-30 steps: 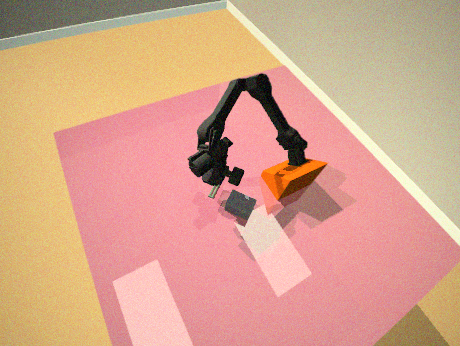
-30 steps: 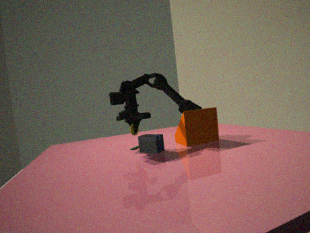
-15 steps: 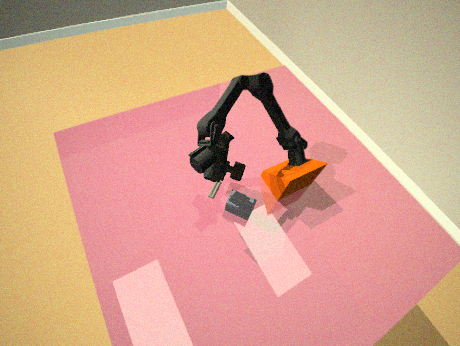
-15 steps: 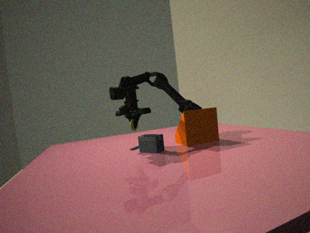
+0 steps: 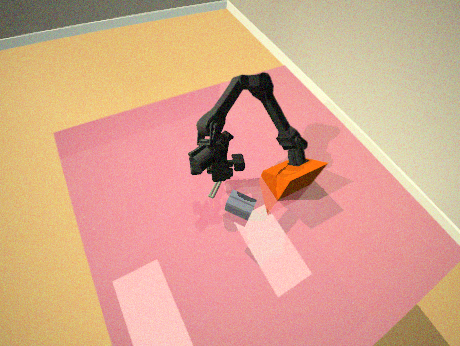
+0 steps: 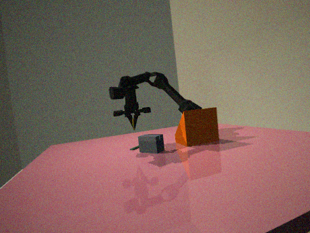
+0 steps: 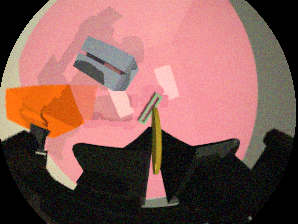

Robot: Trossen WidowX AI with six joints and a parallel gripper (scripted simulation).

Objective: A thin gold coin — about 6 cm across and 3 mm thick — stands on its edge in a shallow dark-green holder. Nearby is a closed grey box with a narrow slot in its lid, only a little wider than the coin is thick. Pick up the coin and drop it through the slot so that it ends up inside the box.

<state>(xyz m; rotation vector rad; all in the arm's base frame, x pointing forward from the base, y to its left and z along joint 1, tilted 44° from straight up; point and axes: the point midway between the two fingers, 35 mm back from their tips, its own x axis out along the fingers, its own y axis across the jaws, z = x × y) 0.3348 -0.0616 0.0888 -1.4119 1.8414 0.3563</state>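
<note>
The gold coin lies 2 cm above my gripper tip.
</note>
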